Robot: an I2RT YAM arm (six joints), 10 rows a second.
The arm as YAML. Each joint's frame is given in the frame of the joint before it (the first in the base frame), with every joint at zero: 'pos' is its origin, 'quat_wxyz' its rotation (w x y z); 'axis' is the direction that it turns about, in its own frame. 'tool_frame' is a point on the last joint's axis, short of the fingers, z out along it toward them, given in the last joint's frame.
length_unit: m
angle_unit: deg
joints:
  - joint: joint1
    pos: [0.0, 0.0, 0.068]
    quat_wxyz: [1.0, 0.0, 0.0, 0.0]
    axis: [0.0, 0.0, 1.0]
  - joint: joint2
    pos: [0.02, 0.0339, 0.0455]
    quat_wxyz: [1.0, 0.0, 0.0, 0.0]
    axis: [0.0, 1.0, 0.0]
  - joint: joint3
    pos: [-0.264, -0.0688, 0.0]
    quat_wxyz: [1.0, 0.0, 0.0, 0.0]
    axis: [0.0, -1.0, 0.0]
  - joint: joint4
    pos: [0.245, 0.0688, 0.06]
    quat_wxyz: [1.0, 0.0, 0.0, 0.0]
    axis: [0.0, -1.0, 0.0]
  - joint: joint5
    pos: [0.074, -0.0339, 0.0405]
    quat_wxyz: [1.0, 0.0, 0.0, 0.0]
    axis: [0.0, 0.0, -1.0]
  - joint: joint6
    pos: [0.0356, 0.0, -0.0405]
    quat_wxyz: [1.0, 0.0, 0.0, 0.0]
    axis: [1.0, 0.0, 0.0]
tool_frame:
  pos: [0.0, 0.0, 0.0]
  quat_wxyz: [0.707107, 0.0, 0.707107, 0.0]
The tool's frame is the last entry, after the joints.
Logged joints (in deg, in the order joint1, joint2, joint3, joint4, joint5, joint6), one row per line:
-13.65, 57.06, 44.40, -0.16, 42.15, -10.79
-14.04, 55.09, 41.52, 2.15, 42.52, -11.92
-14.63, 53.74, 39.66, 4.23, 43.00, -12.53
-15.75, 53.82, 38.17, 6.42, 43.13, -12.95
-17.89, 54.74, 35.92, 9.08, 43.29, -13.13
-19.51, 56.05, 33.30, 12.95, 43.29, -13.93
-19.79, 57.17, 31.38, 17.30, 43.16, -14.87
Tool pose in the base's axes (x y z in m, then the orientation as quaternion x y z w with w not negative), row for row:
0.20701, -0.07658, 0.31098, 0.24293, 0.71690, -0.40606, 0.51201
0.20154, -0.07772, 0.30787, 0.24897, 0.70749, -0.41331, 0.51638
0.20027, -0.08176, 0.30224, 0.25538, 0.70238, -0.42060, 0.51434
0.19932, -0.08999, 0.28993, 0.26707, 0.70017, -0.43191, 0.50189
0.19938, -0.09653, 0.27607, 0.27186, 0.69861, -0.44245, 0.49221
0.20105, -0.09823, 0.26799, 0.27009, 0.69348, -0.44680, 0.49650
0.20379, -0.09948, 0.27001, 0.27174, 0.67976, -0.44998, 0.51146
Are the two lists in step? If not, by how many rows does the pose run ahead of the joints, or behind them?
The pose runs 1 row ahead of the joints: the pose in row i belongs to the joints in row i + 1.
